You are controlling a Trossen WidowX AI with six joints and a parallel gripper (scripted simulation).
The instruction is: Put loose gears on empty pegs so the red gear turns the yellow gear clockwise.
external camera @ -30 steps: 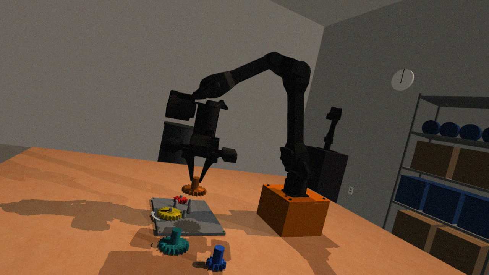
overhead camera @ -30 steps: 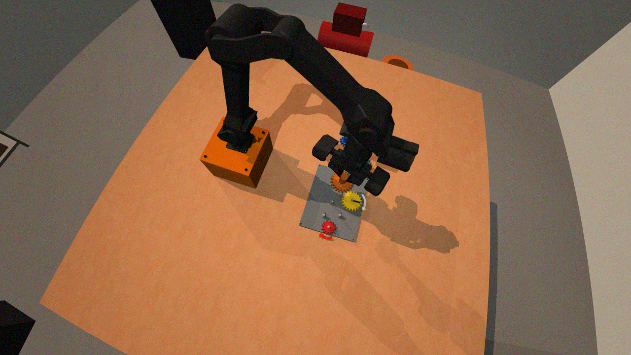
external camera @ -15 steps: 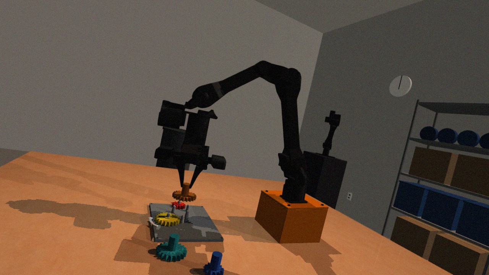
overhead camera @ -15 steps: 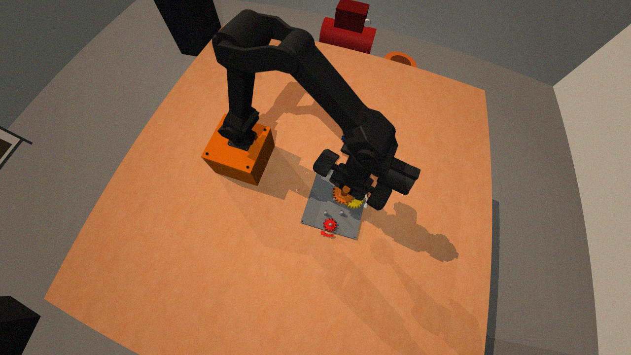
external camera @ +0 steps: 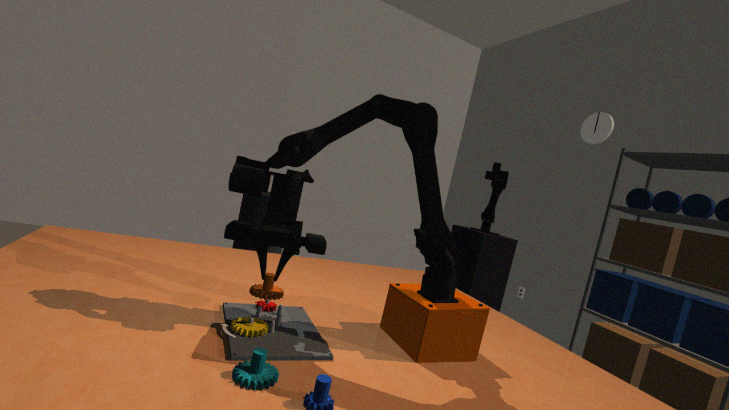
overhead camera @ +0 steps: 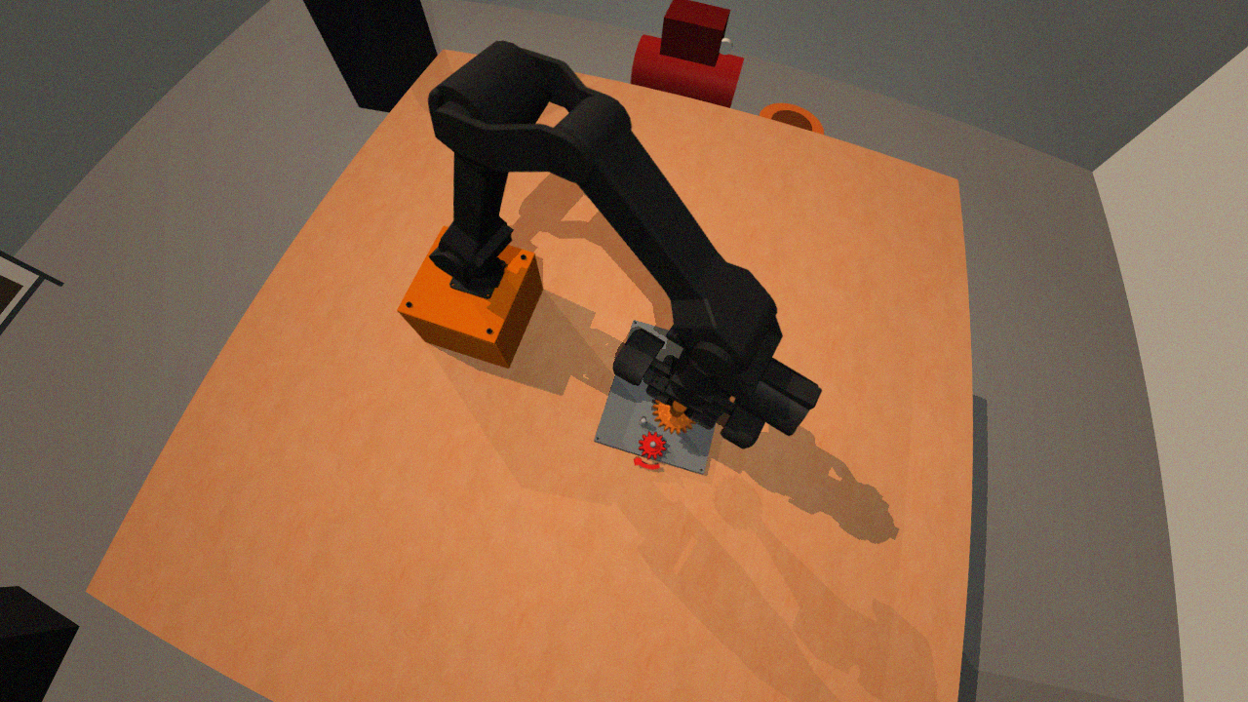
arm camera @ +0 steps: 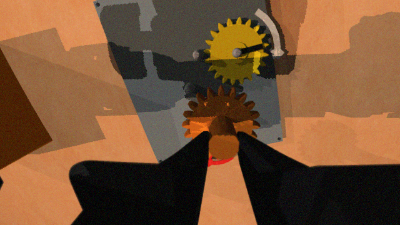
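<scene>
Right now my gripper tip is 2 cm past the red gear, 5 cm to the left of it and 7 cm above it. The rest, counted from my gripper tip: yellow gear: 3 cm ahead, 5 cm to the left, 7 cm below; orange gear: 1 cm below; grey board: 2 cm behind, 4 cm to the left, 8 cm below.
</scene>
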